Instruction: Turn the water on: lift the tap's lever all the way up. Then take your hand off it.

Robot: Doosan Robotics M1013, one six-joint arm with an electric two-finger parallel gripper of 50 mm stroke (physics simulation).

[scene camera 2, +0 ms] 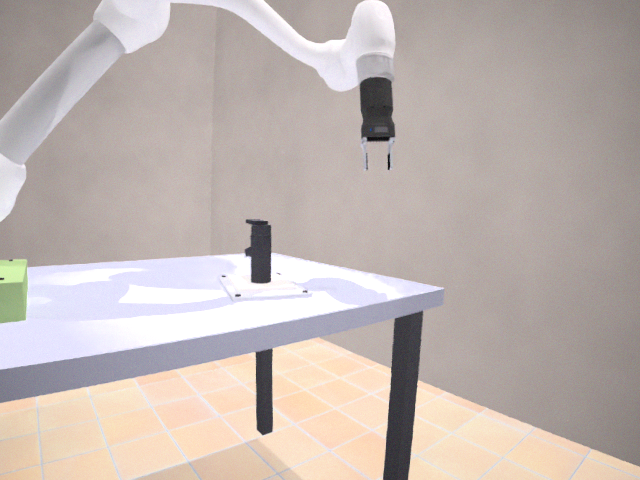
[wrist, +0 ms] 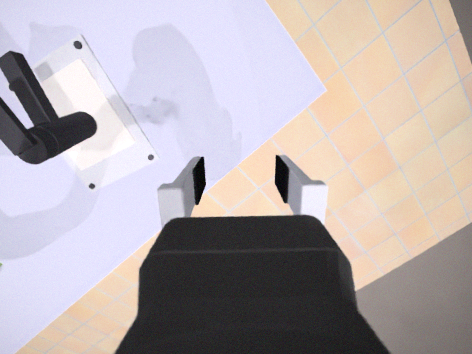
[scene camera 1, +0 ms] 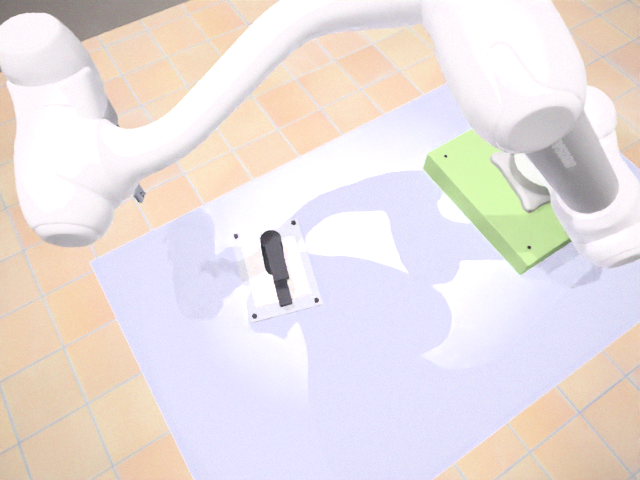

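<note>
A black tap stands upright on a white base plate. Its lever is at the top and looks nearly level in scene camera 2; its exact angle is hard to tell. The spout sticks out below the lever, on the same side. My gripper is open and empty, pointing down, higher than the tap and off to its side, apart from the lever. In scene camera 1 the arm mostly hides the gripper.
The tap's plate lies on a pale lilac table, near one corner. A green block stands on the table, partly under the arm in scene camera 1. The gripper hangs near the table's edge. Walls stand behind.
</note>
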